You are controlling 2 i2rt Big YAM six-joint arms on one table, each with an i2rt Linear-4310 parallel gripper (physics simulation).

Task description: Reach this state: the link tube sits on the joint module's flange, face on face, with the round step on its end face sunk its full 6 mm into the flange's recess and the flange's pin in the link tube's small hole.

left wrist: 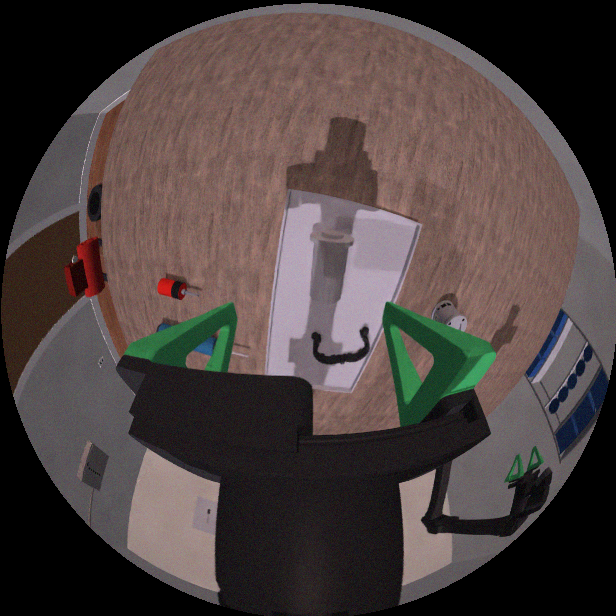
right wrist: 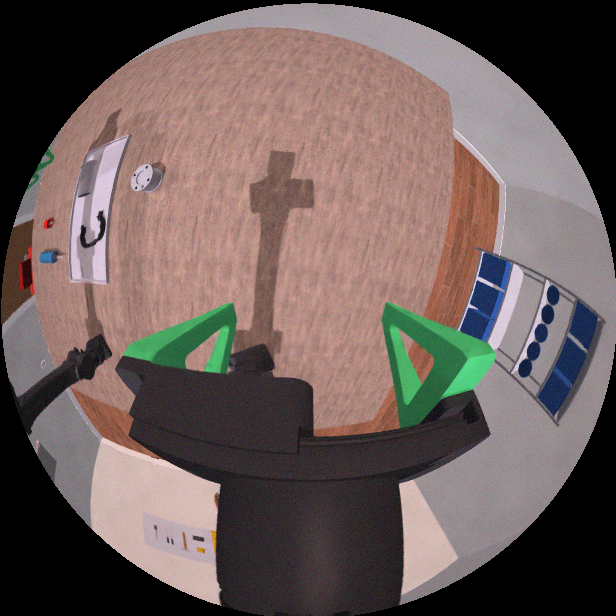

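A short grey cylinder with a pale round end face (left wrist: 449, 314) lies on the wooden table, partly hidden behind my left gripper's right finger. It also shows in the right wrist view (right wrist: 144, 176), far off at the left. I cannot tell whether it is the link tube or the joint module. My left gripper (left wrist: 309, 310) is open and empty above a white mat (left wrist: 339, 287), which holds a black curved piece (left wrist: 339, 351). My right gripper (right wrist: 309, 310) is open and empty over bare table, far from the parts; it also shows in the left wrist view (left wrist: 525, 464).
Left of the mat lie a small red cylinder (left wrist: 172, 288) and a blue cylinder (left wrist: 202, 344), half hidden by my left finger. A red clamp (left wrist: 85, 274) sits at the table's left edge. A rack with blue bins (right wrist: 534, 333) stands beyond the right edge.
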